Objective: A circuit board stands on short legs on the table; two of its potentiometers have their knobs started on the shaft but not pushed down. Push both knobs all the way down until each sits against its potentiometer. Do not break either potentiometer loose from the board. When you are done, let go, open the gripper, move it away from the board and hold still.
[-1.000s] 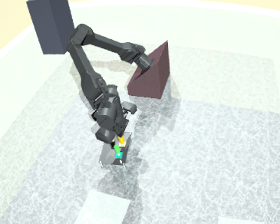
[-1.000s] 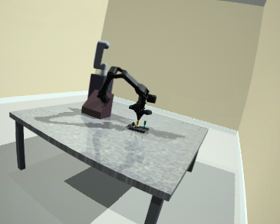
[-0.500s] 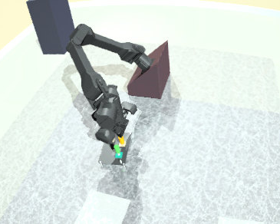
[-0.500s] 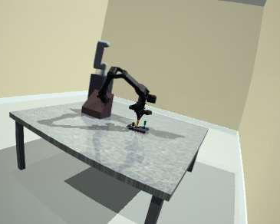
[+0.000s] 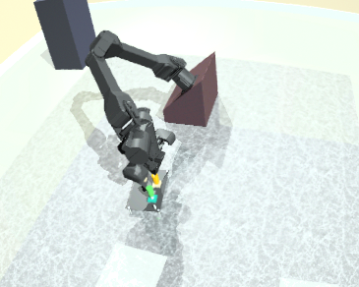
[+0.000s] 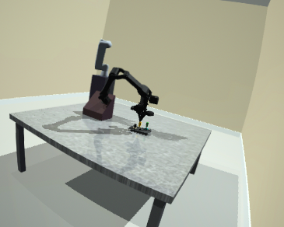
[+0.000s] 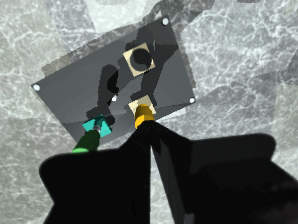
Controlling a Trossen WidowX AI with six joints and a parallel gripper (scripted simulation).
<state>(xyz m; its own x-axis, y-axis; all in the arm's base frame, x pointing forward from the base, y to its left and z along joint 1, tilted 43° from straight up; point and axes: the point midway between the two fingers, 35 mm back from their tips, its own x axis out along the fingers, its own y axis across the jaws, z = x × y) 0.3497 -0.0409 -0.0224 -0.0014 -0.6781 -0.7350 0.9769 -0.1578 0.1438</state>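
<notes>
The yellow knob is 20 mm below my gripper tip. Also, from my gripper tip: green knob (60 mm ahead, 10 mm to the left, 10 mm below).
</notes>
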